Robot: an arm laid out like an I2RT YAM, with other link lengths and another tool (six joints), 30 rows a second.
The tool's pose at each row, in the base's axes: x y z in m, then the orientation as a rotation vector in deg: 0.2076, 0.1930, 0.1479, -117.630, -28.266, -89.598; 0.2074, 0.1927, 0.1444, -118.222, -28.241, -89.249; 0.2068, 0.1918, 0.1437, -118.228, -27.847, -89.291; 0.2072, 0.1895, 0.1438, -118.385, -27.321, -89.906; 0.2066, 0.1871, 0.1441, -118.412, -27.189, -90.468; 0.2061, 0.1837, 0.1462, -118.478, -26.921, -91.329; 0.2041, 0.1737, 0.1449, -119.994, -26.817, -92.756; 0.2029, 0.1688, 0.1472, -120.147, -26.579, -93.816; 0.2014, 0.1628, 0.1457, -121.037, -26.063, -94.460; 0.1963, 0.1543, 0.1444, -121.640, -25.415, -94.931
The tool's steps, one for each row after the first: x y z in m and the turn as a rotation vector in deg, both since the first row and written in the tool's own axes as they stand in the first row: -0.0034, 0.0007, 0.0004, -0.234, -0.478, 0.036; -0.0042, 0.0012, -0.0005, -0.380, -0.377, 0.270; -0.0040, 0.0033, -0.0015, -0.963, -0.063, 0.277; -0.0038, 0.0048, -0.0035, -1.309, 0.210, 0.087; -0.0019, 0.0069, -0.0063, -1.877, 0.628, -0.169; -0.0035, 0.0141, -0.0135, -3.670, 0.479, -1.163; -0.0015, 0.0169, -0.0179, -4.392, 0.924, -1.560; -0.0032, 0.0212, -0.0223, -5.483, 0.840, -1.768; -0.0057, 0.0253, -0.0310, -6.332, 0.860, -1.743
